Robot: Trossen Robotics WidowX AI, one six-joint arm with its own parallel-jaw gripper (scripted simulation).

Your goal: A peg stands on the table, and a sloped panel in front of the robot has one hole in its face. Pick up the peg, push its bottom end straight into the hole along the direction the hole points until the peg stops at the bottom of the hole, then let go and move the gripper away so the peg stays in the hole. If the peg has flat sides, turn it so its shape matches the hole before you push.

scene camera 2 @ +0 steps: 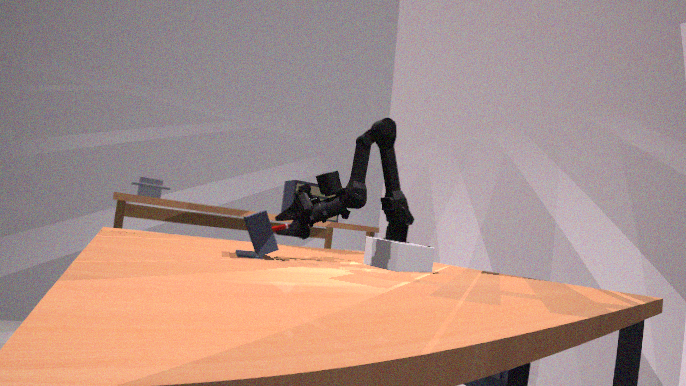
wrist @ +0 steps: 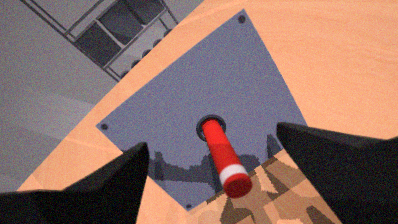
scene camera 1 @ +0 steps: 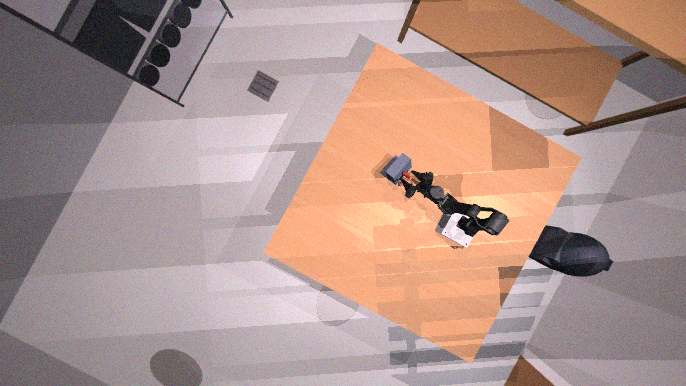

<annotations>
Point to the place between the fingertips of my gripper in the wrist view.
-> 213,138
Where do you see a sloped panel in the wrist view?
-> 230,73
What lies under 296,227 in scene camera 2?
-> My gripper.
</annotations>
